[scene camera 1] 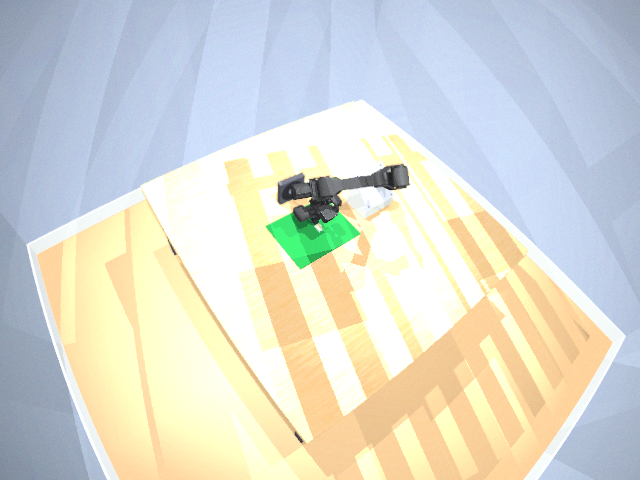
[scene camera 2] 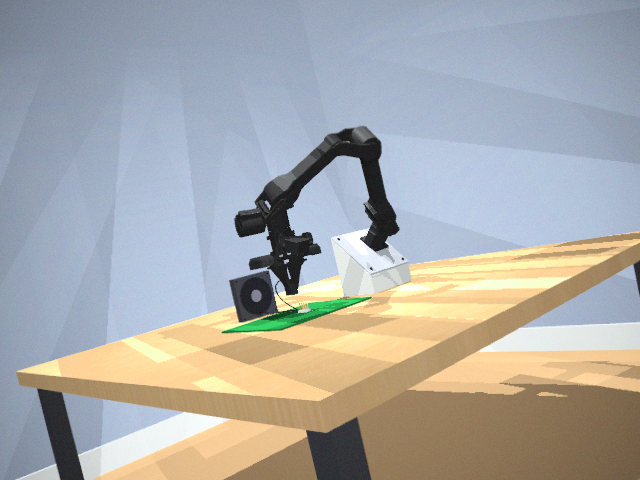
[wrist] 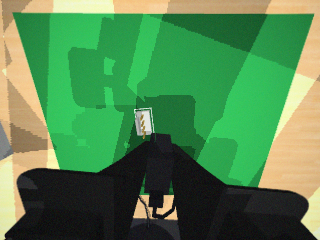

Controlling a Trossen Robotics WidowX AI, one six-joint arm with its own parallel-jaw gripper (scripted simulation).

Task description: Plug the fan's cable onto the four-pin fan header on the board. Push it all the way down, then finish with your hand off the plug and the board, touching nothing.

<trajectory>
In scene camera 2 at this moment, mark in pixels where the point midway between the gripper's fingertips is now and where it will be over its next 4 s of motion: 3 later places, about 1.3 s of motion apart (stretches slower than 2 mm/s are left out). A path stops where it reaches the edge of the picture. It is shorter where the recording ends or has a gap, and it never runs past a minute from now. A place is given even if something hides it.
My gripper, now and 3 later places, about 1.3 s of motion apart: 293,289; 302,291; 303,298; 305,303
</trajectory>
